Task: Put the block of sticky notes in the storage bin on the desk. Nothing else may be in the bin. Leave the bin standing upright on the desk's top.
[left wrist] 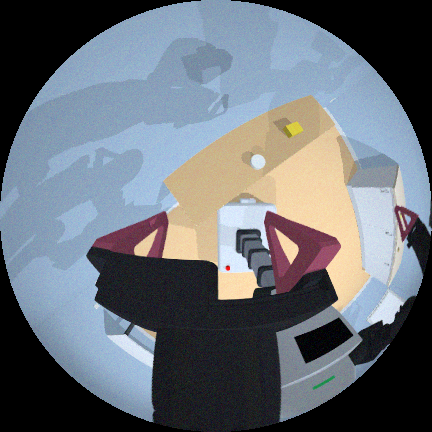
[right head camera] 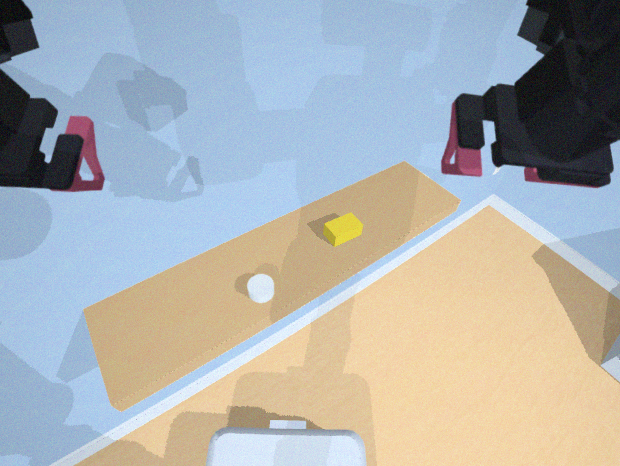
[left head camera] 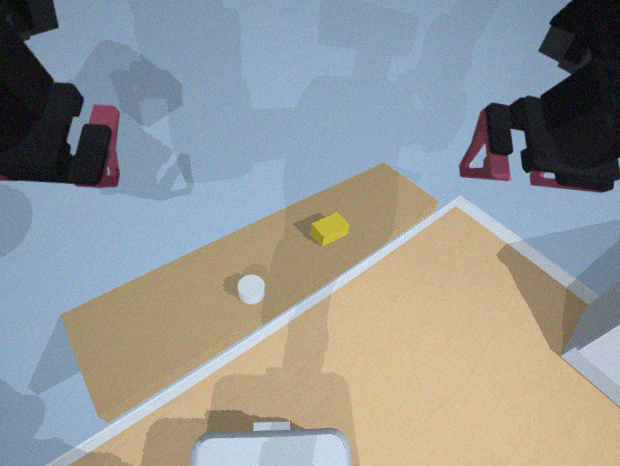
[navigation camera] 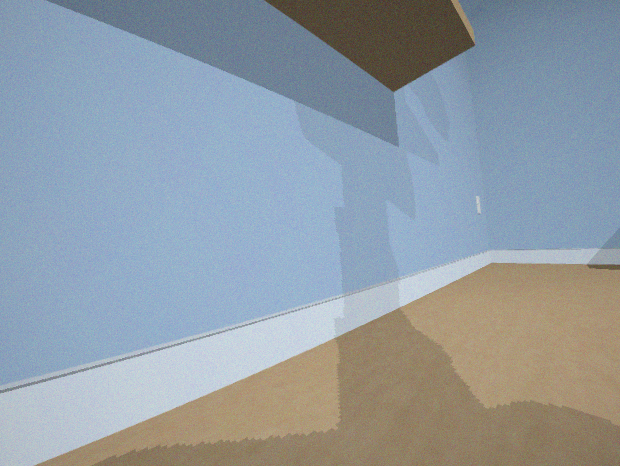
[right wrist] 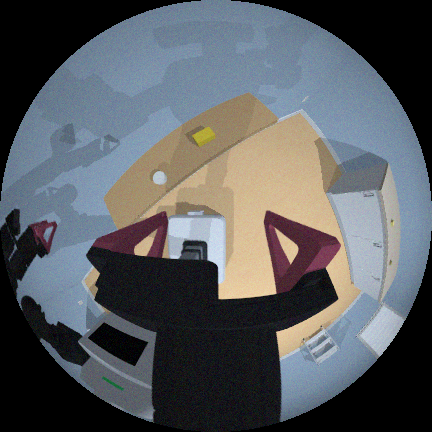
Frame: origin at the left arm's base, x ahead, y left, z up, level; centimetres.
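Seen in the pictures: left gripper, between the fingertips: [left wrist: 215,216] [right head camera: 59,182] [left head camera: 67,177] [right wrist: 51,222]; right gripper, between the fingertips: [left wrist: 397,207] [right head camera: 485,171] [left head camera: 497,175] [right wrist: 215,215].
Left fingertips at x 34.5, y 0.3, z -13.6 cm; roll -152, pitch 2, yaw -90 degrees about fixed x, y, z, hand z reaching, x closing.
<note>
Offsets run from my left fingertips to a thing's top centre. Level surfaces: height alone.
The block of sticky notes @[dx +37.3, dy -37.1, dz -43.3 cm] [left head camera: 329,229] [right head camera: 343,229] [left wrist: 294,129] [right wrist: 204,136] is a yellow block lying on a brown wall shelf @[dz -47.4 cm] [left head camera: 150,325] [right head camera: 160,320] [left wrist: 215,170] [right wrist: 235,115], towards the shelf's right end in the head views. My left gripper [left wrist: 215,216] is open and empty, left of the shelf in the head views. My right gripper [right wrist: 215,215] [left head camera: 521,179] is open and empty, to the right of the shelf and apart from the block. The storage bin does not show in any view now. The desk cannot be made out clearly.
A white round object @[dx +17.6, dy -16.3, dz -44.4 cm] [left head camera: 251,289] [right head camera: 260,288] [left wrist: 258,161] [right wrist: 159,177] stands on the shelf, left of the block. A white cabinet [left wrist: 372,225] [right wrist: 357,235] stands at the right. The shelf's dark underside shows at the top of the navigation view. My white base [left head camera: 270,450] [right head camera: 285,450] is below.
</note>
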